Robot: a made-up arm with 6 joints. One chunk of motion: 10 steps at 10 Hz.
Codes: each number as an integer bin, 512 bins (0 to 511) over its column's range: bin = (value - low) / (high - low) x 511, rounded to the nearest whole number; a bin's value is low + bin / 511 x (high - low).
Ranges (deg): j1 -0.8..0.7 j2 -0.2..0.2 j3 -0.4..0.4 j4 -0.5..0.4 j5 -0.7..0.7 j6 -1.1..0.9
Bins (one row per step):
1: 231 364 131 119 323 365
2: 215 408 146 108 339 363
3: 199 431 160 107 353 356
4: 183 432 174 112 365 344
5: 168 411 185 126 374 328
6: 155 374 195 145 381 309
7: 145 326 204 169 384 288
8: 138 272 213 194 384 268
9: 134 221 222 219 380 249
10: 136 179 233 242 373 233
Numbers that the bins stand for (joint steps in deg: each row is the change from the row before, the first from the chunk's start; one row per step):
1: -0.122 0.085 -0.195 -0.290 0.185 0.329
2: -0.169 0.119 -0.171 -0.310 0.229 0.321
3: -0.216 0.137 -0.150 -0.312 0.267 0.293
4: -0.263 0.138 -0.128 -0.303 0.300 0.246
5: -0.307 0.122 -0.110 -0.278 0.325 0.184
6: -0.345 0.093 -0.095 -0.245 0.344 0.109
7: -0.374 0.055 -0.081 -0.202 0.352 0.027
8: -0.395 0.013 -0.067 -0.158 0.352 -0.051
9: -0.407 -0.027 -0.052 -0.114 0.341 -0.125
10: -0.401 -0.060 -0.035 -0.074 0.322 -0.188

